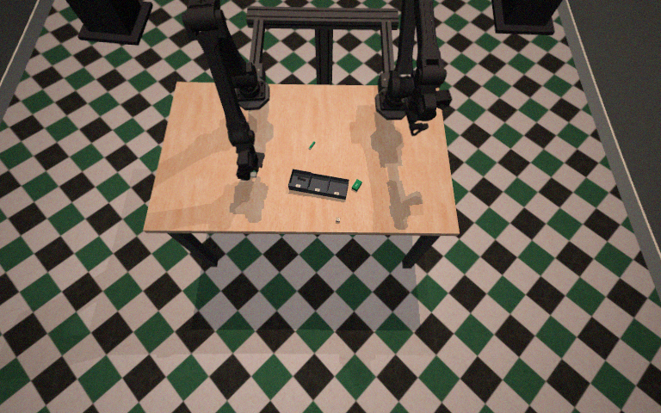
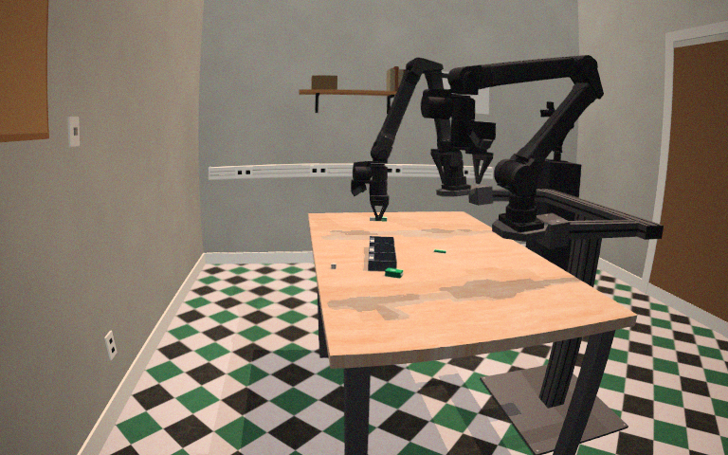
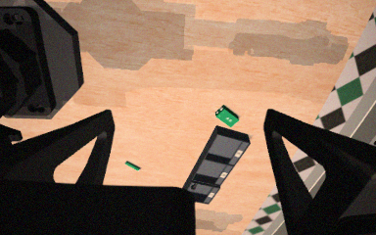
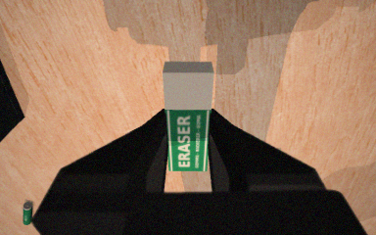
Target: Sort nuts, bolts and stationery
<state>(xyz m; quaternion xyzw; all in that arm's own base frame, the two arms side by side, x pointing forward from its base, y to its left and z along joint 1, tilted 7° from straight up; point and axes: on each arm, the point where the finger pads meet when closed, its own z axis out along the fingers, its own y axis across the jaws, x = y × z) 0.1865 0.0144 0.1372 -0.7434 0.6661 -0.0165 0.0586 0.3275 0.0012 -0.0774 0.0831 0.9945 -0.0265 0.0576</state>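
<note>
The dark bin tray lies 270 mm to the left of my right hand, 50 mm below it and 20 mm ahead of it. Round my right hand: green cylinder (220 mm to the left, 190 mm behind, 70 mm below); then eraser (10 mm ahead); then bolt (190 mm to the left, 60 mm below, 10 mm behind).
</note>
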